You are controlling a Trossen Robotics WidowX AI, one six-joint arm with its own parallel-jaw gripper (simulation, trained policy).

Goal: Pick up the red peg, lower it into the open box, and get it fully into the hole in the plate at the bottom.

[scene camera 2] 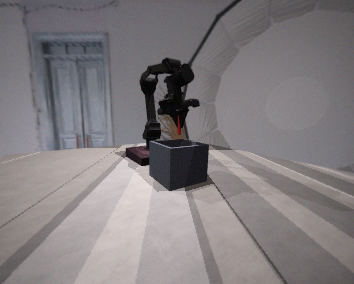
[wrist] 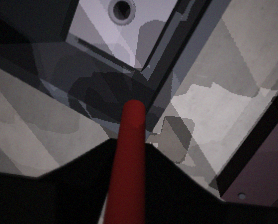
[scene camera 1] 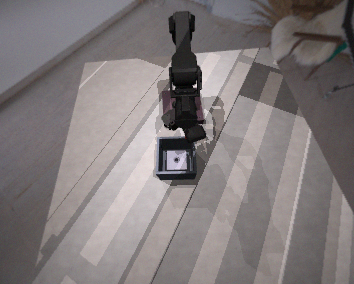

Scene:
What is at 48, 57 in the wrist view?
A dark box.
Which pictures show the dark box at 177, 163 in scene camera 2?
Scene camera 2, the wrist view and scene camera 1: all of them.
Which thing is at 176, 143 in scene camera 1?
A dark box.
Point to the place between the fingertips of my gripper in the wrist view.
At 129, 148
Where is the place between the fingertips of my gripper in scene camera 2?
At 180, 128

